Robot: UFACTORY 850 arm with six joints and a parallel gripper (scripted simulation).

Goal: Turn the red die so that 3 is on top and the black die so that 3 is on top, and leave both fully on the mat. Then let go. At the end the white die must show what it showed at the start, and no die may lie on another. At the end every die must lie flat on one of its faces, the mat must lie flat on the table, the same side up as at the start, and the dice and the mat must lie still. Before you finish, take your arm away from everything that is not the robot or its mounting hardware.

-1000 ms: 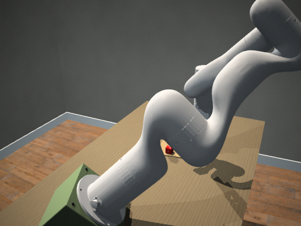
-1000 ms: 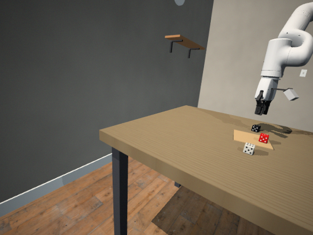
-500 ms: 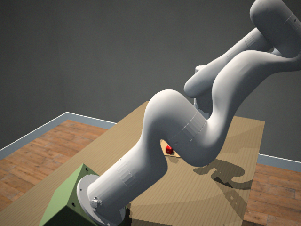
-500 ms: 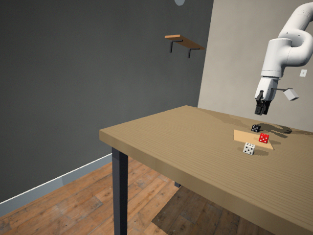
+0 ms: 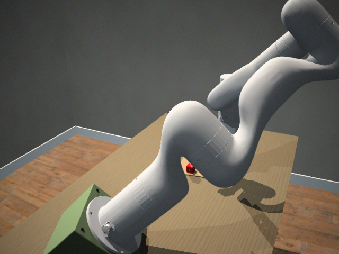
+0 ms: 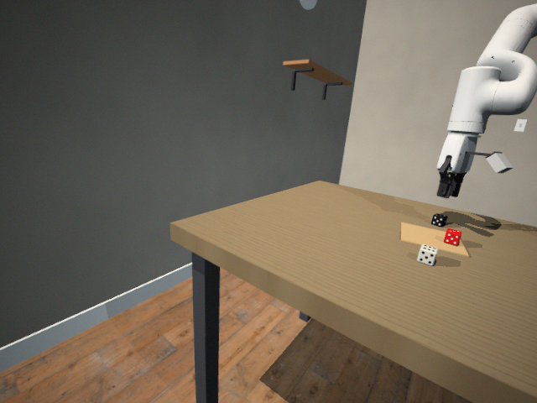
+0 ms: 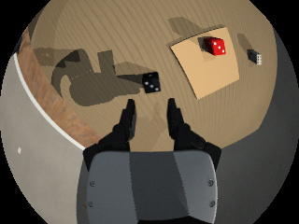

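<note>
My hand is 90 mm above the black die. Also, from my hand: red die: 20 mm behind, 140 mm to the left, 90 mm below; tan mat: 20 mm ahead, 140 mm to the left, 110 mm below; white die: 30 mm ahead, 290 mm to the left, 90 mm below.
</note>
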